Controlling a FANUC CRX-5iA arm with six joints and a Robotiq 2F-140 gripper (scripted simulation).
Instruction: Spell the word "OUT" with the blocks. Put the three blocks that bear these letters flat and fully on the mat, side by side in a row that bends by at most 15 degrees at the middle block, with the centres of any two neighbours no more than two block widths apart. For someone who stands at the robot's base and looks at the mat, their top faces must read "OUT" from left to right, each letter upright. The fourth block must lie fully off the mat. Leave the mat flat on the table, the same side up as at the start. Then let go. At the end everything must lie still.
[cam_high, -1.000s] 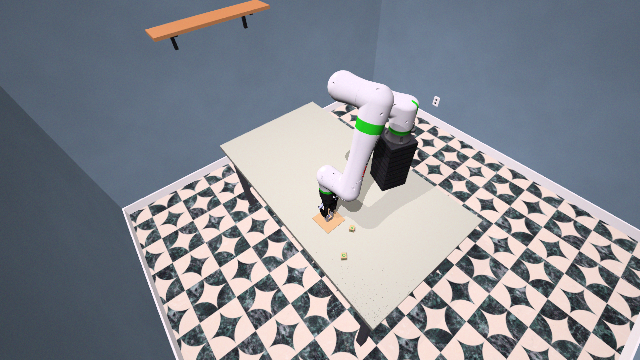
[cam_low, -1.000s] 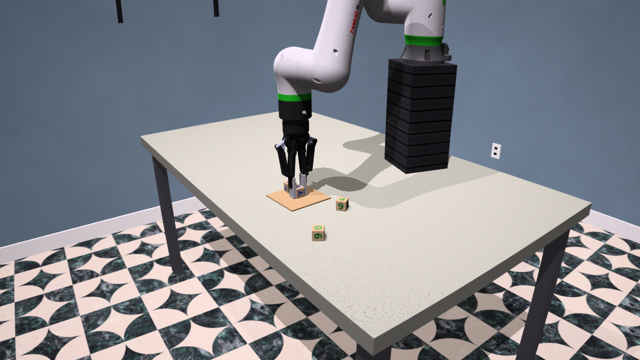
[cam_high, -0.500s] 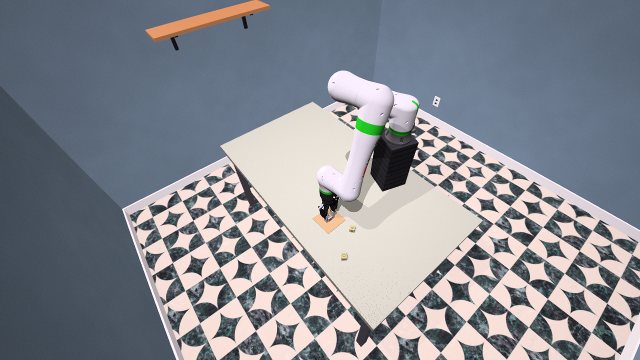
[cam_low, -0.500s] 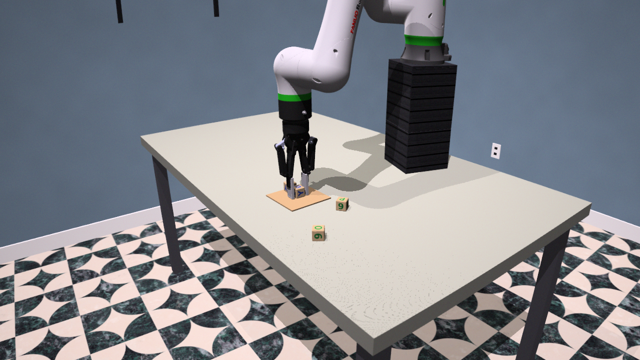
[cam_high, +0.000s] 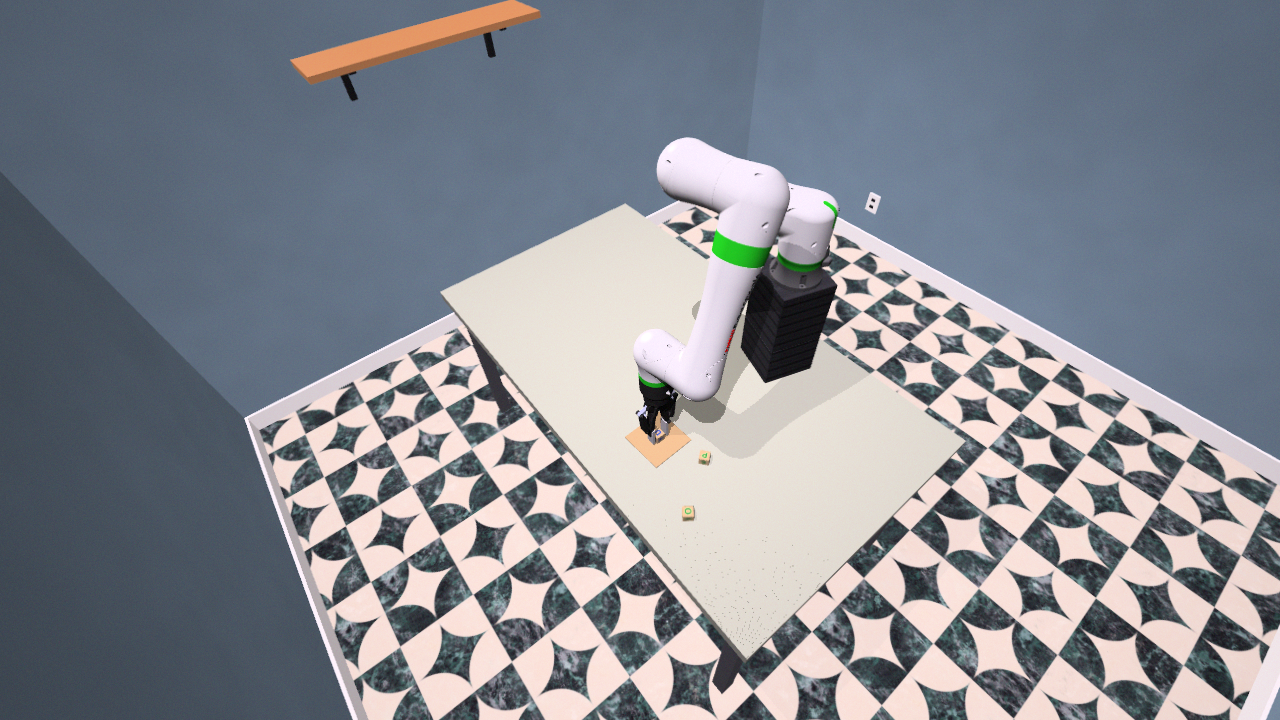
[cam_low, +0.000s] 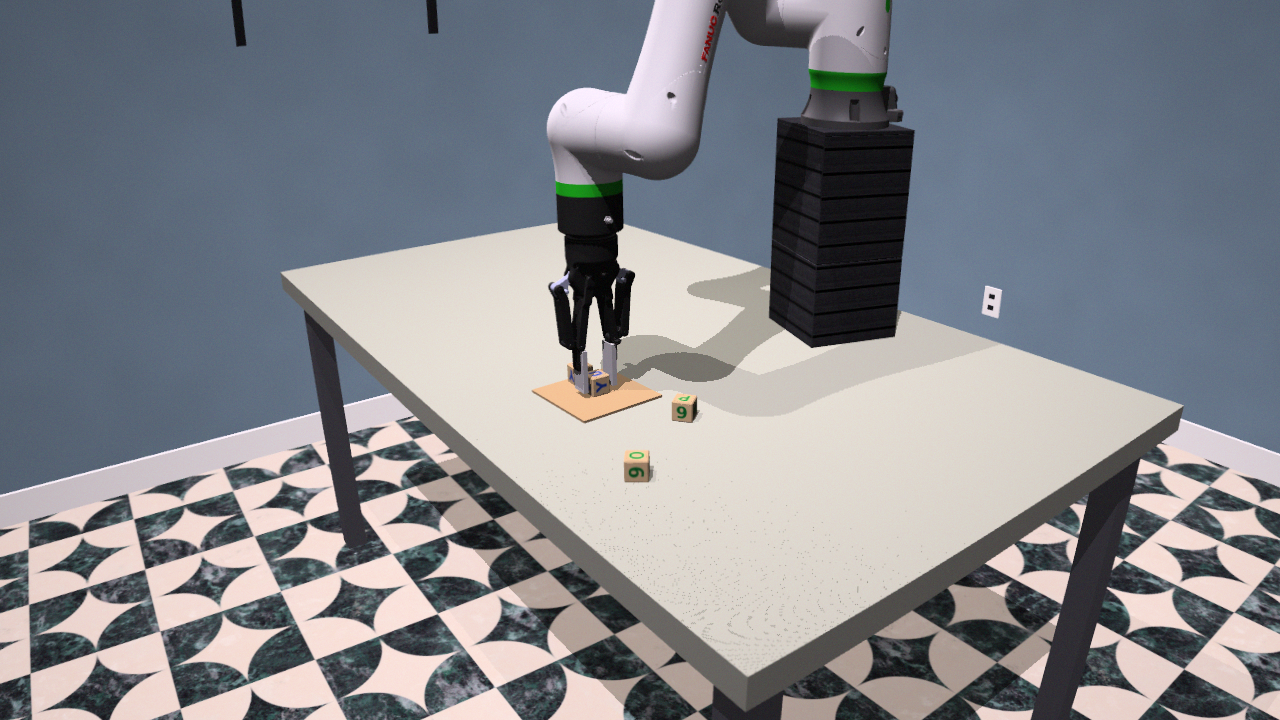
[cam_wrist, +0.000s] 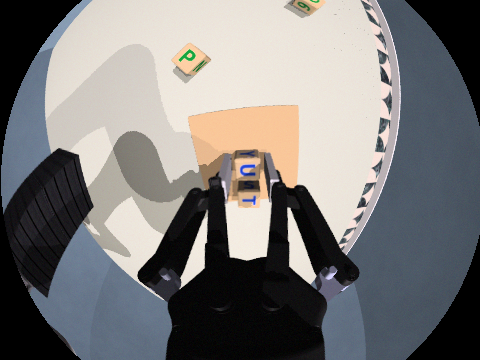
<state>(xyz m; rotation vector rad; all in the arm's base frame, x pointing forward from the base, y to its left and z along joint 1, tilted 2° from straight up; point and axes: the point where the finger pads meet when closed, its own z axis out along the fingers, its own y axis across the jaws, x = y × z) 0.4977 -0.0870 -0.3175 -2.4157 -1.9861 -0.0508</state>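
The tan mat is 4 cm below my hand. From my hand the other things lie so: wooden block: 13 cm ahead, 22 cm to the left, 3 cm below.
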